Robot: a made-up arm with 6 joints. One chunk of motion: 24 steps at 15 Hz.
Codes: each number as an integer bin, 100 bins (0 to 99) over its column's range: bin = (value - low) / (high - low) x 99, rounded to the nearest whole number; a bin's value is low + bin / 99 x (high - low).
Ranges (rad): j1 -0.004..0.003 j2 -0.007..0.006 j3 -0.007..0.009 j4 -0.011..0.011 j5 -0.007..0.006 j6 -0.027..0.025
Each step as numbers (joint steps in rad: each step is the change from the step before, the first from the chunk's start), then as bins.
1 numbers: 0.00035 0.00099 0.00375 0.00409 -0.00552 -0.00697
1 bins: 62 61 67 68 11 38
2 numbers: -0.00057 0.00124 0.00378 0.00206 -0.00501 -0.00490
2 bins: 49 63 67 59 15 42
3 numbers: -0.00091 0.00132 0.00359 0.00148 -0.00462 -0.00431
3 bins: 44 63 66 56 18 43
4 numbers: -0.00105 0.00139 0.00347 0.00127 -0.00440 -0.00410
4 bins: 42 64 65 55 20 44
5 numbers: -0.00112 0.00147 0.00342 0.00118 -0.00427 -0.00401
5 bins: 41 65 64 55 21 44
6 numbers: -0.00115 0.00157 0.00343 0.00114 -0.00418 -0.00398
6 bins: 40 65 65 55 21 44
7 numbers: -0.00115 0.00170 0.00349 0.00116 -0.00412 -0.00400
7 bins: 40 66 65 55 22 44
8 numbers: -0.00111 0.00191 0.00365 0.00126 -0.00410 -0.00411
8 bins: 41 68 66 55 22 44
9 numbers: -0.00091 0.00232 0.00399 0.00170 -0.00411 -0.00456
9 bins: 44 71 68 57 22 43
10 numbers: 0.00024 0.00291 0.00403 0.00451 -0.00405 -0.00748
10 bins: 60 75 68 70 22 37
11 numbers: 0.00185 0.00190 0.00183 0.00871 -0.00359 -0.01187
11 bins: 83 68 55 89 26 29
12 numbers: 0.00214 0.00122 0.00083 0.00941 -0.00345 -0.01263
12 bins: 87 63 48 92 27 27
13 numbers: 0.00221 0.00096 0.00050 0.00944 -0.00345 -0.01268
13 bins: 88 61 46 92 27 27
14 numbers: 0.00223 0.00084 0.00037 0.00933 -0.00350 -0.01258
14 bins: 88 60 46 91 27 27
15 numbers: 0.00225 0.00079 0.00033 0.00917 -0.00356 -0.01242
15 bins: 88 59 45 91 26 28
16 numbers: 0.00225 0.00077 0.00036 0.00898 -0.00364 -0.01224
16 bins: 88 59 46 90 26 28
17 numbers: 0.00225 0.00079 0.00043 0.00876 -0.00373 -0.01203
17 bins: 88 59 46 89 25 29
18 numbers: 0.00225 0.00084 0.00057 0.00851 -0.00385 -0.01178
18 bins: 88 60 47 88 24 29
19 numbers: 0.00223 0.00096 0.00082 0.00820 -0.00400 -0.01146
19 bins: 88 61 48 86 23 30
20 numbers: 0.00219 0.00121 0.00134 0.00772 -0.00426 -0.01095
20 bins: 88 63 52 84 21 31
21 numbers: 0.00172 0.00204 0.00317 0.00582 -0.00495 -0.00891
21 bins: 81 69 63 76 16 34
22 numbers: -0.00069 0.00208 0.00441 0.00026 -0.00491 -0.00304
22 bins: 47 69 71 51 16 46
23 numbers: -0.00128 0.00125 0.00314 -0.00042 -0.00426 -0.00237
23 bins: 38 63 63 48 21 47
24 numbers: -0.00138 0.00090 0.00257 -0.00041 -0.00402 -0.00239
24 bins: 37 60 59 48 23 47
